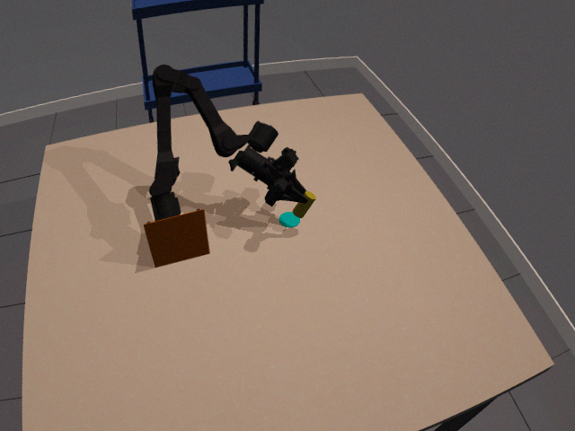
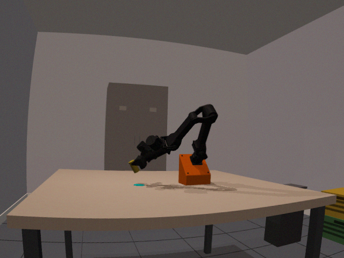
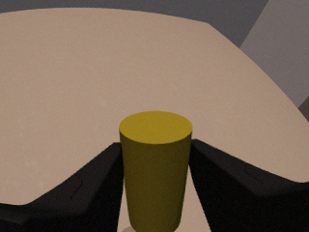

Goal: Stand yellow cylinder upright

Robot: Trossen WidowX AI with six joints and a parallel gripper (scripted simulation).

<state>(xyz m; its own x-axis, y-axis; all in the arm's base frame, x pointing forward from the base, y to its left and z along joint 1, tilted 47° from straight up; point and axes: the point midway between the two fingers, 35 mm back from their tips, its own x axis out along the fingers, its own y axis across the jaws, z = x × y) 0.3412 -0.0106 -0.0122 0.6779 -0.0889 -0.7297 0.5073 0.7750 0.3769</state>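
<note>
The cyan circle lies 11 cm below my gripper tip, 5 cm to the left of it and 3 cm behind it. Round my gripper tip: yellow cylinder (2 cm below, 1 cm behind).
</note>
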